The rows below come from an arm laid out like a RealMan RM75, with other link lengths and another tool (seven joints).
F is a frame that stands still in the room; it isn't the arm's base.
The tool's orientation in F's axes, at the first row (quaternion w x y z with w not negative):
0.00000, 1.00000, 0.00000, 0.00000
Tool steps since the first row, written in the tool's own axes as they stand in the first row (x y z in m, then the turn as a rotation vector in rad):
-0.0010, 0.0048, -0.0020, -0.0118, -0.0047, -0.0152
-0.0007, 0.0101, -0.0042, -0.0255, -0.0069, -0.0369
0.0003, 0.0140, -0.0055, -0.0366, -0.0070, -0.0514
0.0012, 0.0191, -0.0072, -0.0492, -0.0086, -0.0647
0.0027, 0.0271, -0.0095, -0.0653, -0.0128, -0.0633
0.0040, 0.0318, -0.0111, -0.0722, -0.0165, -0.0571
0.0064, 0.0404, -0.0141, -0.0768, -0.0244, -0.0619
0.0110, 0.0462, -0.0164, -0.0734, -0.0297, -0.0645
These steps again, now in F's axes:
-0.0010, -0.0048, 0.0020, -0.0118, 0.0047, 0.0152
-0.0007, -0.0101, 0.0042, -0.0255, 0.0069, 0.0369
0.0003, -0.0140, 0.0055, -0.0366, 0.0070, 0.0514
0.0012, -0.0191, 0.0072, -0.0492, 0.0086, 0.0647
0.0027, -0.0271, 0.0095, -0.0653, 0.0128, 0.0633
0.0040, -0.0318, 0.0111, -0.0722, 0.0165, 0.0571
0.0064, -0.0404, 0.0141, -0.0768, 0.0244, 0.0619
0.0110, -0.0462, 0.0164, -0.0734, 0.0297, 0.0645

